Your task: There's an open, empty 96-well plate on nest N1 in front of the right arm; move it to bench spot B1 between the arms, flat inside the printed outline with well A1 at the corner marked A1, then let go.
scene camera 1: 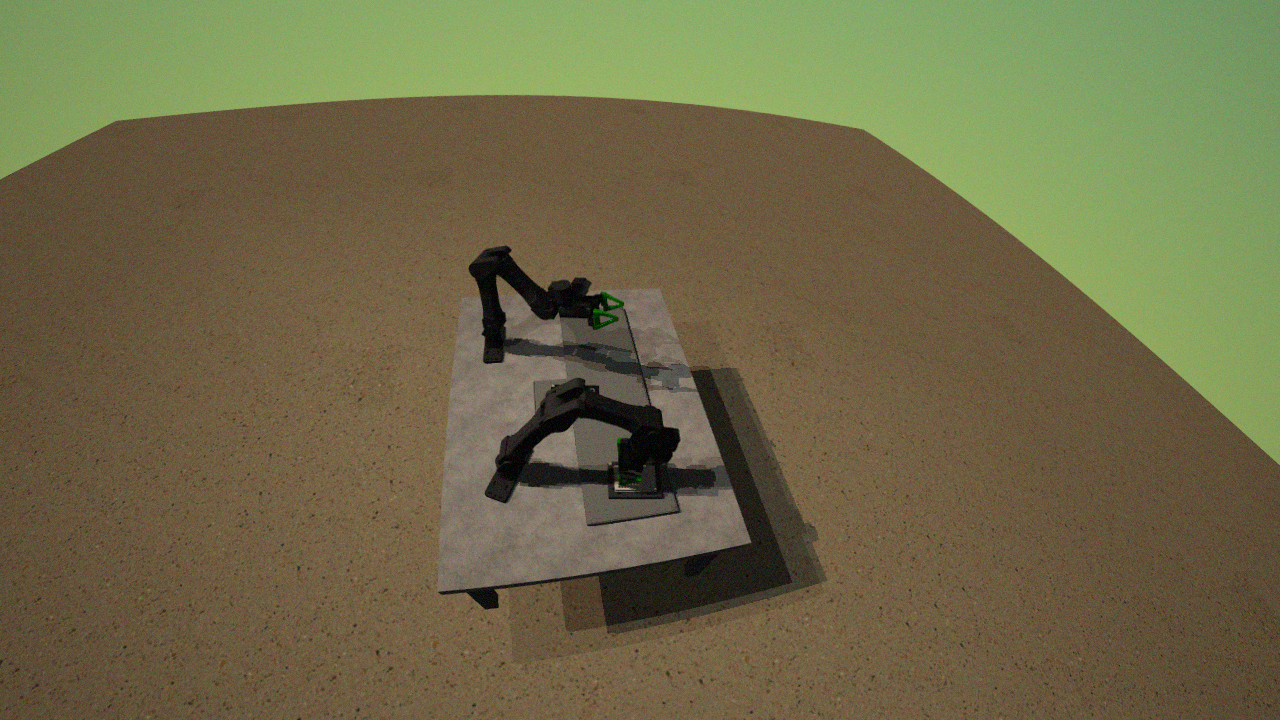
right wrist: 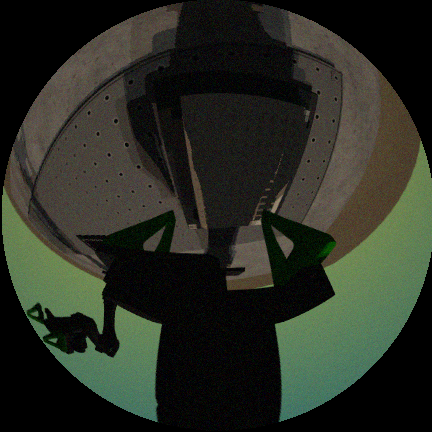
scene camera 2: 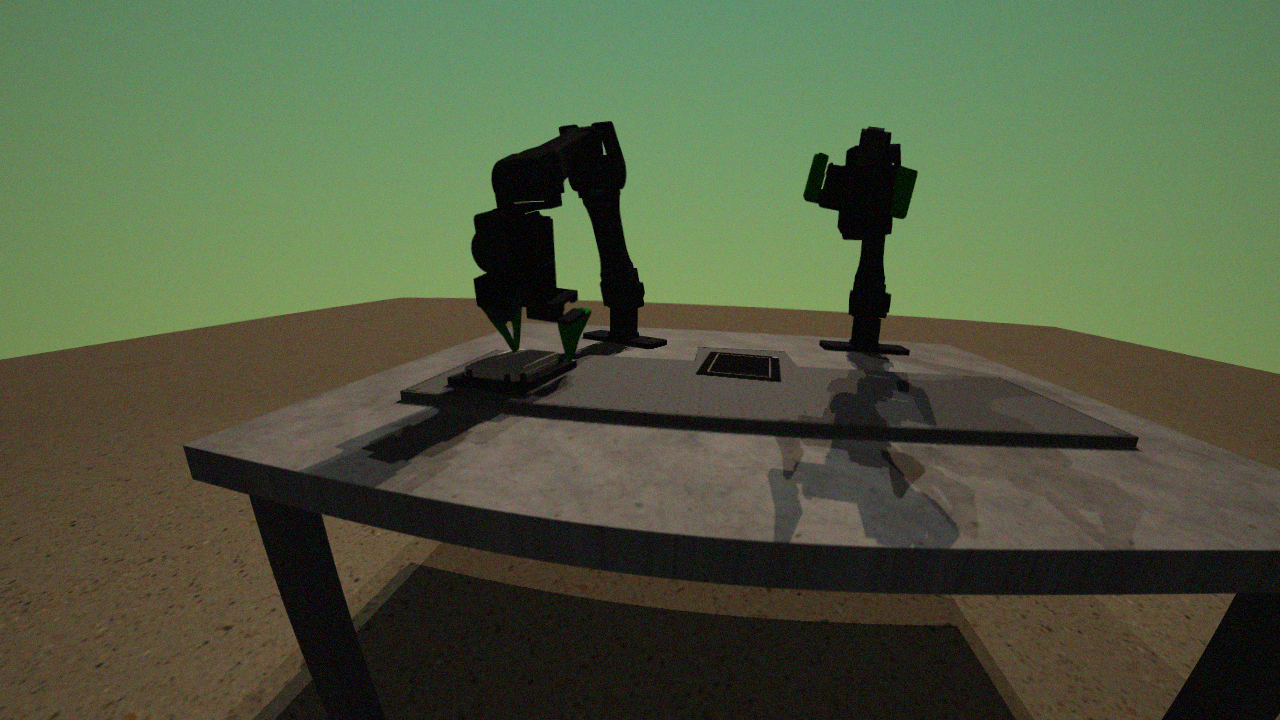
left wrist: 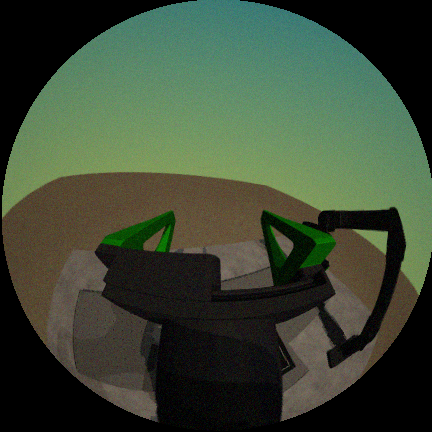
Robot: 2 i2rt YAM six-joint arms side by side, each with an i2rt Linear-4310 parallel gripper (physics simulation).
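Pixels of known places: left gripper, fingertip midpoint: [scene camera 1: 621, 311] [scene camera 2: 857, 163] [left wrist: 217, 214]; right gripper, fingertip midpoint: [scene camera 1: 621, 471] [right wrist: 217, 214] [scene camera 2: 542, 355]; left arm's base, origin of the base link: [scene camera 1: 494, 343] [scene camera 2: 863, 349]; right arm's base, origin of the base link: [scene camera 1: 508, 471] [scene camera 2: 623, 340].
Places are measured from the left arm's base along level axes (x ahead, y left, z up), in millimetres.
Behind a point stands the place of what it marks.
Note:
The 96-well plate [scene camera 1: 633, 487] {y -657, x 449, z 28 mm} [scene camera 2: 512, 363] {y -619, x 486, z 39 mm} [right wrist: 240, 150] {y -626, x 484, z 39 mm} lies on the dark nest N1 [scene camera 2: 463, 380] {y -668, x 535, z 23 mm} [right wrist: 232, 84] {y -627, x 529, z 25 mm}; its top is in deep shadow and its wells and A1 corner cannot be made out. My right gripper [scene camera 1: 624, 462] {y -603, x 418, z 36 mm} [scene camera 2: 543, 354] {y -603, x 418, z 36 mm} [right wrist: 217, 214] {y -603, x 418, z 36 mm} is open, pointing down, with its fingertips low at the two sides of the plate's near end in the right wrist view; contact cannot be told. The dark B1 pad [scene camera 2: 742, 367] {y -299, x 321, z 15 mm} [left wrist: 283, 345] {y -361, x 288, z 15 mm} with its pale printed outline lies between the arms. My left gripper [scene camera 1: 619, 311] {y -179, x 455, z 310 mm} [scene camera 2: 860, 185] {y -179, x 455, z 310 mm} [left wrist: 217, 214] {y -179, x 455, z 310 mm} [right wrist: 36, 326] is open and empty, high above the table.
A thin perforated board [scene camera 1: 595, 447] {y -498, x 351, z 13 mm} [scene camera 2: 644, 394] {y -429, x 496, z 13 mm} [left wrist: 110, 340] {y 47, x 400, z 13 mm} [right wrist: 100, 172] {y -483, x 489, z 13 mm} carries the nest and runs along the table [scene camera 1: 501, 546] {y -792, x 52, z 0 mm} [scene camera 2: 581, 483] {y -442, x 709, z 0 mm}. In scene camera 1 the right arm [scene camera 1: 563, 407] {y -603, x 251, z 395 mm} covers much of B1. Dark arm shadows cross the board and table.

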